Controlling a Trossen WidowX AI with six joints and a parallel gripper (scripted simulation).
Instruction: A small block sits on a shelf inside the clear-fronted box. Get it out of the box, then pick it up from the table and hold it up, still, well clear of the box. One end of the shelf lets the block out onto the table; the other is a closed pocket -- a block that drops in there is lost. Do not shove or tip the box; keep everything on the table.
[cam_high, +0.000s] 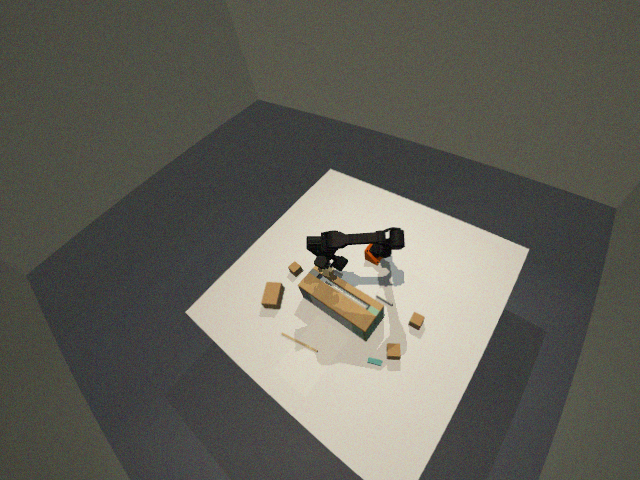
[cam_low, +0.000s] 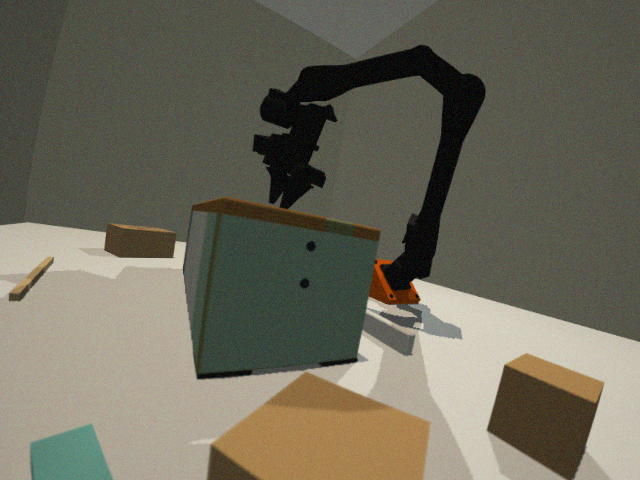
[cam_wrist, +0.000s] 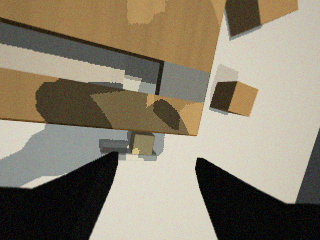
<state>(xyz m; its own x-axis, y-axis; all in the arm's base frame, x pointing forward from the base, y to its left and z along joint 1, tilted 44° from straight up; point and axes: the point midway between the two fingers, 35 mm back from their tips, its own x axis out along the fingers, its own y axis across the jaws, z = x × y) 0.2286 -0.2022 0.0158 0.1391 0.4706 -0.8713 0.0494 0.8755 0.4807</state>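
Right now my gripper tip is 3 cm past the tan block, 2 cm to the left of it and 14 cm above it. The rest, counted from my gripper tip: thin wooden stick 35 cm ahead, 5 cm to the left, 15 cm below; then teal tile 25 cm ahead, 39 cm to the left, 15 cm below; then long box 6 cm ahead, 14 cm to the left, 9 cm below.
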